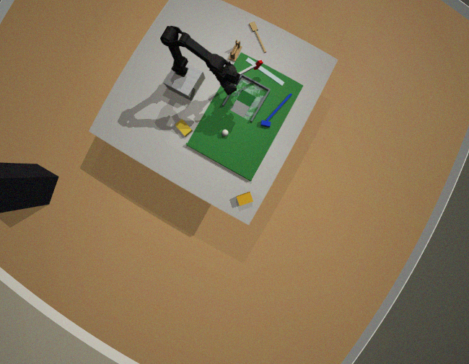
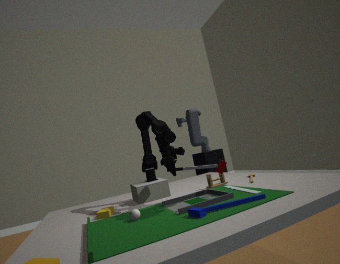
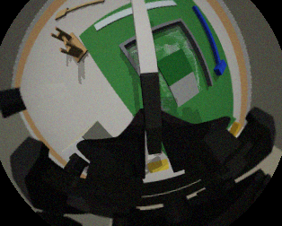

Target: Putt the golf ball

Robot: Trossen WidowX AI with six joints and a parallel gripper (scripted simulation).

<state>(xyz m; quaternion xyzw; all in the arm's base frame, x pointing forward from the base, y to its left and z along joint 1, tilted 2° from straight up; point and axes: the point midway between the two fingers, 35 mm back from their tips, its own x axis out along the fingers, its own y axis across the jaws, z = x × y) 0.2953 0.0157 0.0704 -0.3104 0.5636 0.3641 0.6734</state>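
My gripper tip is 6 cm short of the red putter, 10 cm to the right of it and 1 cm below it. Round my gripper tip: small wooden rack (7 cm behind, 28 cm to the left, 9 cm below); then green mat (18 cm ahead, 9 cm to the right, 12 cm below); then white golf ball (11 cm ahead, 26 cm to the right, 10 cm below).
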